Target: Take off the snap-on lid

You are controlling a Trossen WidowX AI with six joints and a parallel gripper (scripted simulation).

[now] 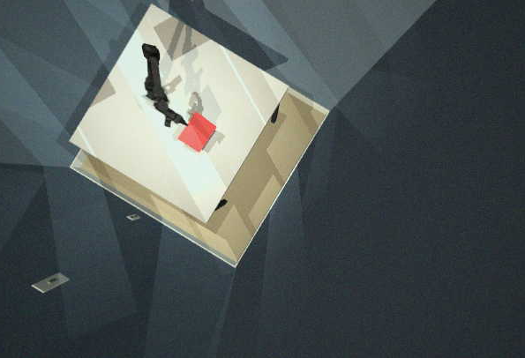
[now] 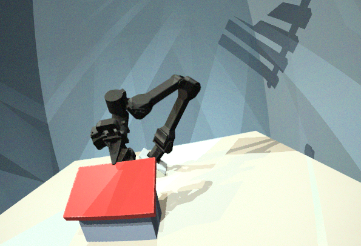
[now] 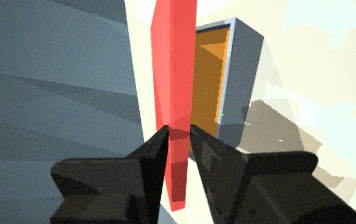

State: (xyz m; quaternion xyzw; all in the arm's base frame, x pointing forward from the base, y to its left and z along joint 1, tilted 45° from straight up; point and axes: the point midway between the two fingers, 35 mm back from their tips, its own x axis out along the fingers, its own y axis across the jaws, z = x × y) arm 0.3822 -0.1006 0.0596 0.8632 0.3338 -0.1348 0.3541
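Right now my gripper tip is 7 cm short of the red lid and 3 cm above it. From my gripper tip the other things lie so: grey-blue storage box: 5 cm ahead, 11 cm below.
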